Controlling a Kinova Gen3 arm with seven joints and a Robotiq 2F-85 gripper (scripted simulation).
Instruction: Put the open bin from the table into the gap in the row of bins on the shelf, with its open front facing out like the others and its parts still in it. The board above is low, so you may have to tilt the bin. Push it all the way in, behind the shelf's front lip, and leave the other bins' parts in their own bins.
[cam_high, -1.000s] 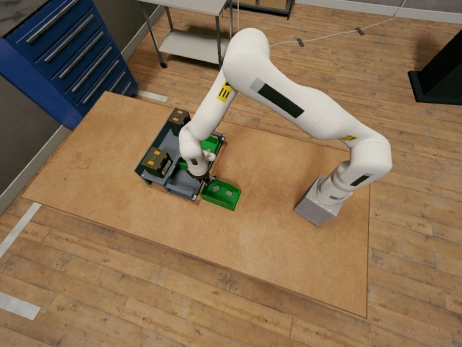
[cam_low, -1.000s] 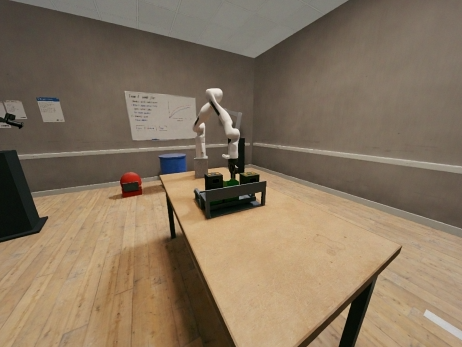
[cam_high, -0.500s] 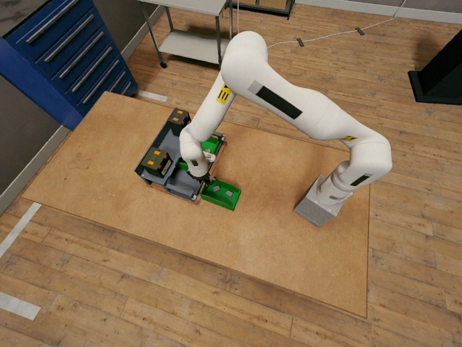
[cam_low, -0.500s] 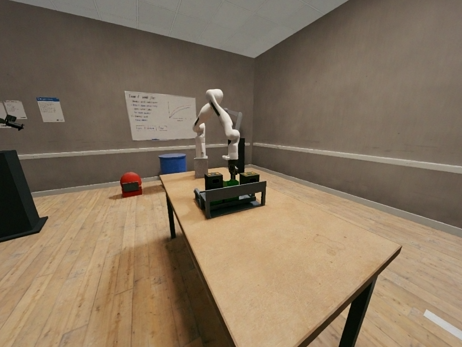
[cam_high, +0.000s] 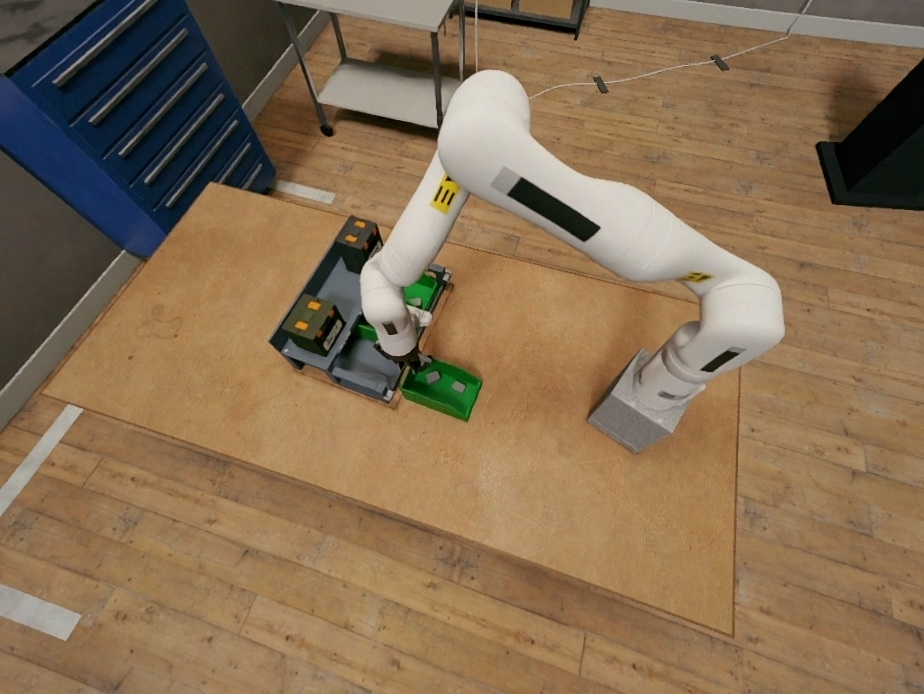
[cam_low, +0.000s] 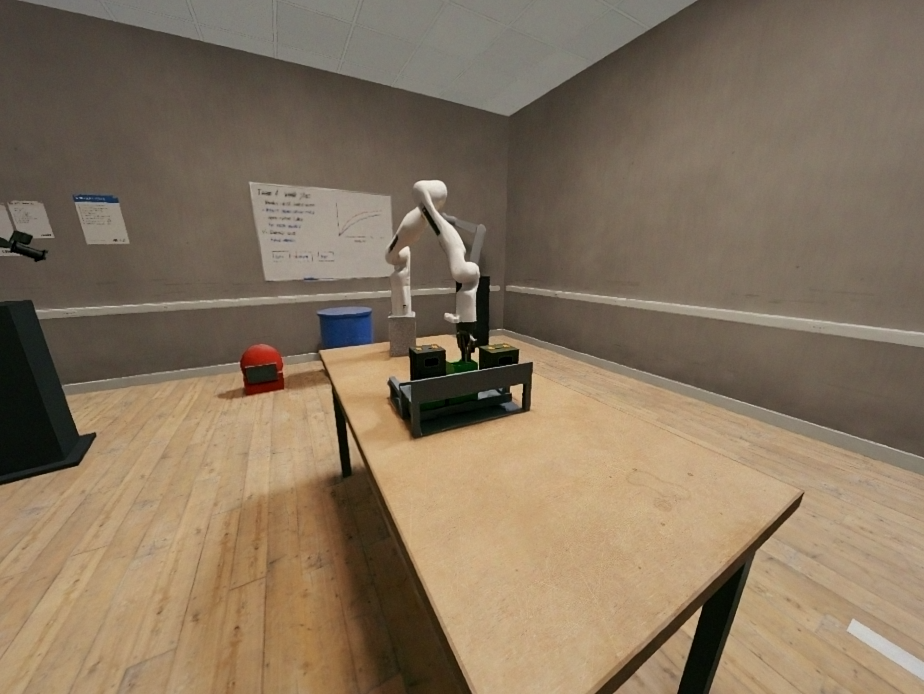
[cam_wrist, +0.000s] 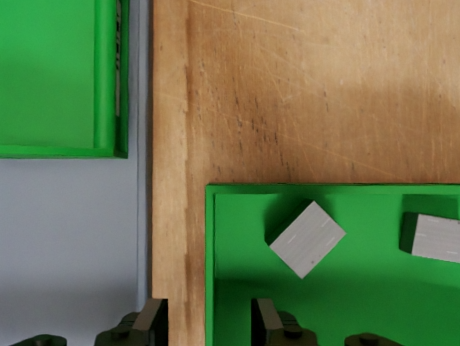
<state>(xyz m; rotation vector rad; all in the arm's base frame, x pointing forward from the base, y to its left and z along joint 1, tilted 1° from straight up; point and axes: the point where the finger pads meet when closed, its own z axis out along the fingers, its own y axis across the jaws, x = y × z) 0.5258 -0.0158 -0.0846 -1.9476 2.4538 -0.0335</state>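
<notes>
Right now the grey part is 9 cm below my hand, 5 cm behind it and 1 cm to the right of it. The rest, counted from my hand: grey shelf (14 cm to the right, 13 cm ahead, 4 cm below).
</notes>
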